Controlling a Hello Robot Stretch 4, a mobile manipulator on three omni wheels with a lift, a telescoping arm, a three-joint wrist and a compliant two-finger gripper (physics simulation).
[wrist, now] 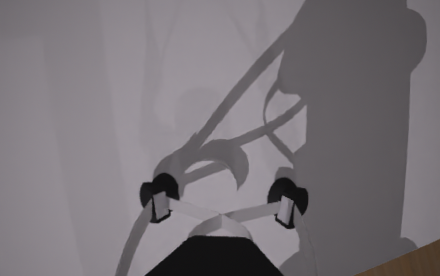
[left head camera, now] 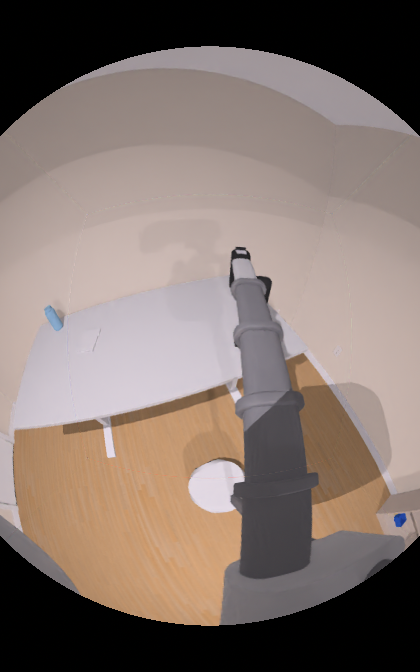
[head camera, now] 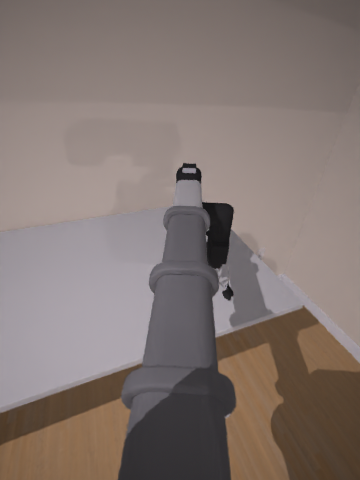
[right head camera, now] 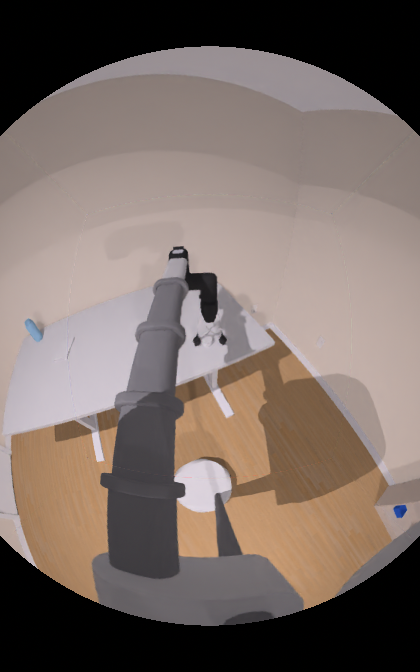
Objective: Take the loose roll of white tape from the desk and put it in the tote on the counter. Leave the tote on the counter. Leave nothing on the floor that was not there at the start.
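Frame: origin at the robot's base, x back, y down, z right, level; centimetres.
Seen in the pictures: gripper, fingertip midpoint: point(wrist: 223, 192).
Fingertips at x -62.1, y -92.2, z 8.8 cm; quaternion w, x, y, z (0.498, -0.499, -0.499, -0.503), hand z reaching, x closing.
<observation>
A point is followed by its place in that frame.
The loose roll of white tape point(right head camera: 207, 341) point(wrist: 211, 189) @[x -62.9, y -94.6, z 7.8 cm] is on the white desk point(head camera: 75, 290) @[x -61.8, y -92.2, z -35.7 cm] point(left head camera: 150, 350) point(right head camera: 100, 345) point(wrist: 45, 150) @[x -65.3, y -92.2, z -9.0 cm], near its right end. It is pale against the top; a curved shadow marks its upper edge in the wrist view. My gripper point(right head camera: 209, 340) point(wrist: 223, 192) @[x -62.1, y -92.2, z 8.8 cm] points down at it. The black fingertips are partly closed, one on each side of the roll, with a visible gap at the right, so the gripper is open. The arm hides much of the gripper in the head view. The tote and counter cannot be made out.
A light blue bottle point(left head camera: 53, 318) point(right head camera: 33, 330) stands at the desk's far left, near a thin flat white item. A white round object point(left head camera: 215, 487) point(right head camera: 202, 485) is on the floor before the desk. A small blue thing point(left head camera: 399, 520) point(right head camera: 399, 511) shows at the lower right. Walls border the desk.
</observation>
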